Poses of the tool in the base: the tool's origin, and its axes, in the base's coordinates. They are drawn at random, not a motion.
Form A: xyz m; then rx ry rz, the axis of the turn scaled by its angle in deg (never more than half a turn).
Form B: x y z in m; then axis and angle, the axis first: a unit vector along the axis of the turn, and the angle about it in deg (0 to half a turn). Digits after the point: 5 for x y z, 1 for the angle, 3 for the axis.
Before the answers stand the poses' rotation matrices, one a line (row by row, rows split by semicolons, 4 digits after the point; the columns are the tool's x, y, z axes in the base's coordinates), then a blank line. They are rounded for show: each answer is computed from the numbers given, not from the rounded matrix.
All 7 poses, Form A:
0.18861 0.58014 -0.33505 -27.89 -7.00 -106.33
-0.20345 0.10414 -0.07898 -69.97 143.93 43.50
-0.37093 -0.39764 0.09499 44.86 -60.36 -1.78
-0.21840 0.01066 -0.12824 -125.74 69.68 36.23
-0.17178 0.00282 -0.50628 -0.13 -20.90 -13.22
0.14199 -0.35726 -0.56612 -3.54 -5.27 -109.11
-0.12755 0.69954 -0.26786 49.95 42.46 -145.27
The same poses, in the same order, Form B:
-0.2583 0.9279 0.2690; -0.8846 -0.3390 0.3202; 0.3883 -0.1552 0.9084
-0.6190 -0.7853 -0.0057; -0.6570 0.5139 0.5516; -0.4302 0.3452 -0.8341
0.5199 -0.3336 -0.7864; -0.3794 0.7347 -0.5625; 0.7653 0.5908 0.2554
0.4807 -0.8662 -0.1362; -0.6090 -0.4416 0.6588; -0.6308 -0.2338 -0.7399
0.9083 0.2240 -0.3533; -0.2232 0.9738 0.0436; 0.3538 0.0392 0.9345
-0.3290 0.9443 -0.0025; -0.9402 -0.3273 0.0946; 0.0885 0.0335 0.9955
-0.7458 0.4827 -0.4592; -0.1594 -0.7985 -0.5805; -0.6469 -0.3597 0.6724

0.18861 0.58014 -0.33505 -0.253 -0.064 -0.965 110.1
-0.20345 0.10414 -0.07898 -0.422 0.868 0.262 165.8
-0.37093 -0.39764 0.09499 0.596 -0.802 -0.024 75.2
-0.21840 0.01066 -0.12824 -0.848 0.470 0.244 148.3
-0.17178 0.00282 -0.50628 -0.005 -0.845 -0.535 24.7
0.14199 -0.35726 -0.56612 -0.032 -0.048 -0.998 109.3
-0.12755 0.69954 -0.26786 0.313 0.266 -0.911 159.4

